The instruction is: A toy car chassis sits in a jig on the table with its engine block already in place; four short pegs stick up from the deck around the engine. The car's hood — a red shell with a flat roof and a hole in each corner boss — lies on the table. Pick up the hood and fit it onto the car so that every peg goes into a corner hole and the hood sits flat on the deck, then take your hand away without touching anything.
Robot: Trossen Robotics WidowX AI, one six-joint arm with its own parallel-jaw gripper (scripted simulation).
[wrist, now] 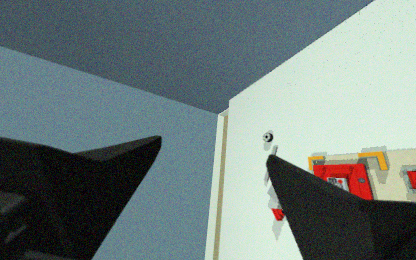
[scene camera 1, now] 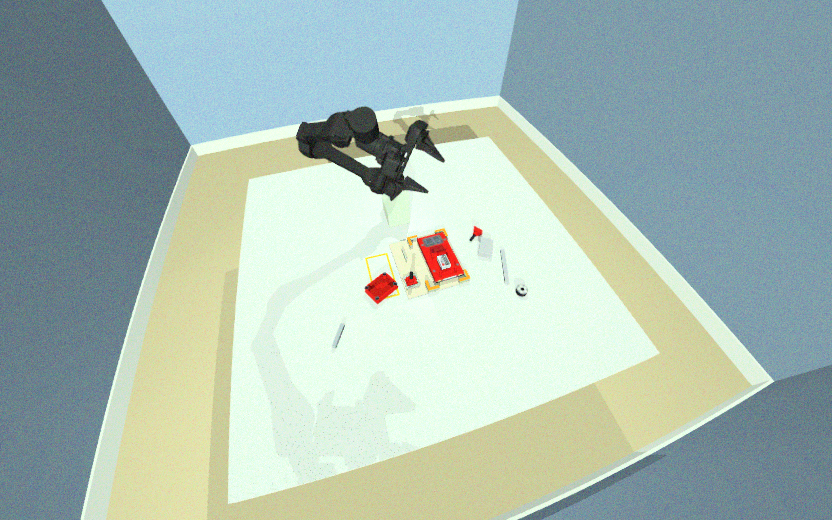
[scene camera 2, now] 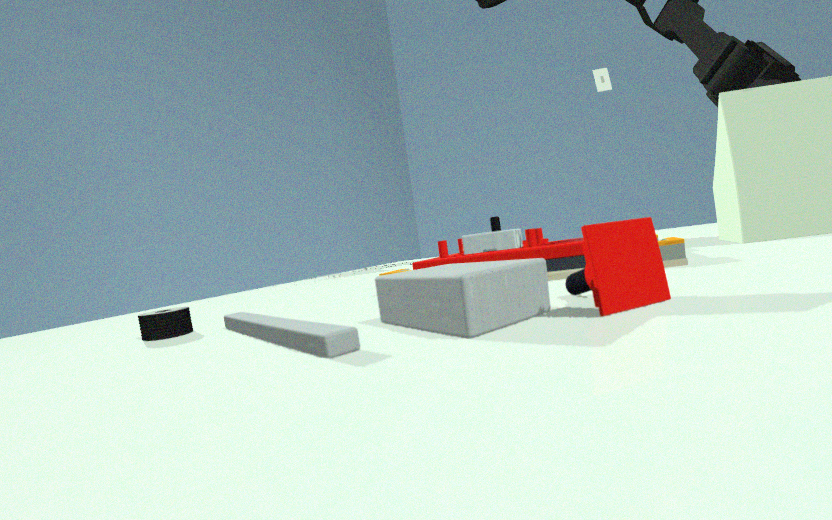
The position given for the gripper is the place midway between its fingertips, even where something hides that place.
The gripper (scene camera 1: 436, 177) is open, with nothing in its grasp. Also in view: a grey engine block (scene camera 2: 489, 241), a black wheel (scene camera 2: 157, 325) and a grey bar (scene camera 2: 328, 340).
The gripper also shows in the wrist view (wrist: 215, 150).
